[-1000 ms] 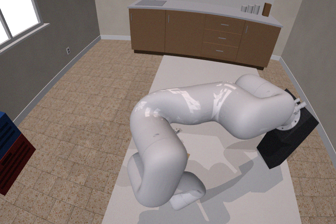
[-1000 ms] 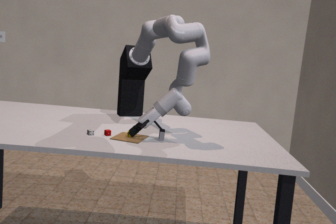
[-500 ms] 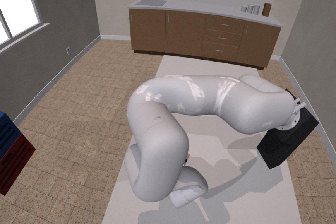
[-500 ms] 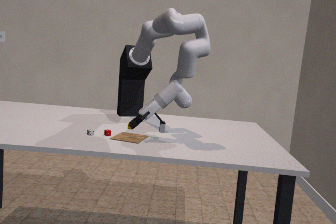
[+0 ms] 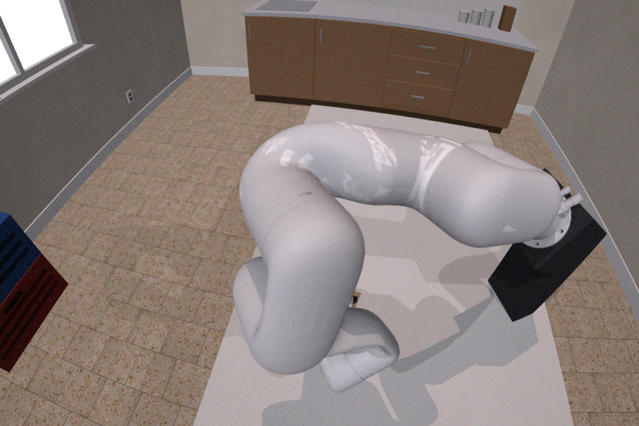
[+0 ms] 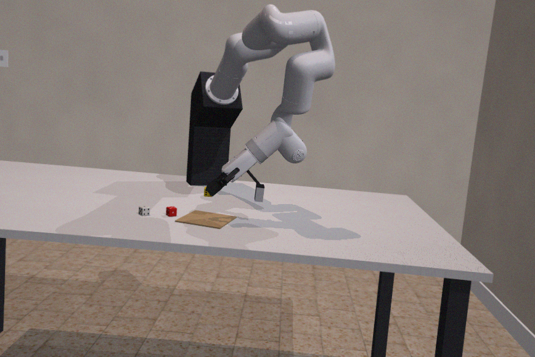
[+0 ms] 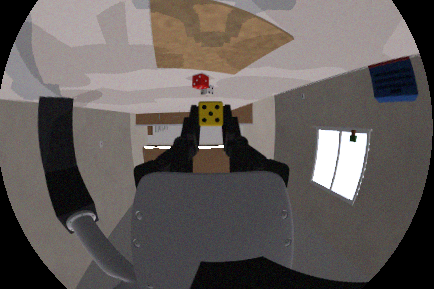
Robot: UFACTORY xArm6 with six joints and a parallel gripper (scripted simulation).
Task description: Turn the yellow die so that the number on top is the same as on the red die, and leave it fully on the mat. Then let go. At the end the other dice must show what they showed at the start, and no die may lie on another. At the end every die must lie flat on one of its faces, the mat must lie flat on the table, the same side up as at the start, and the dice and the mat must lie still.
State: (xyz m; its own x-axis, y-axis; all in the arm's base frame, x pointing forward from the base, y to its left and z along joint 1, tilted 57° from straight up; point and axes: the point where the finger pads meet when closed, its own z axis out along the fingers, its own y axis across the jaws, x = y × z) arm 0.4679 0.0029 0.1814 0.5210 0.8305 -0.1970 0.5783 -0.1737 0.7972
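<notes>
Right now my hand is 100 mm above the mat and 20 mm to the left of it. The rest, counted from my hand: red die: 130 mm to the right, 90 mm below, 10 mm behind; white die: 200 mm to the right, 90 mm below, 20 mm ahead; yellow die: 20 mm to the right, 20 mm below.
</notes>
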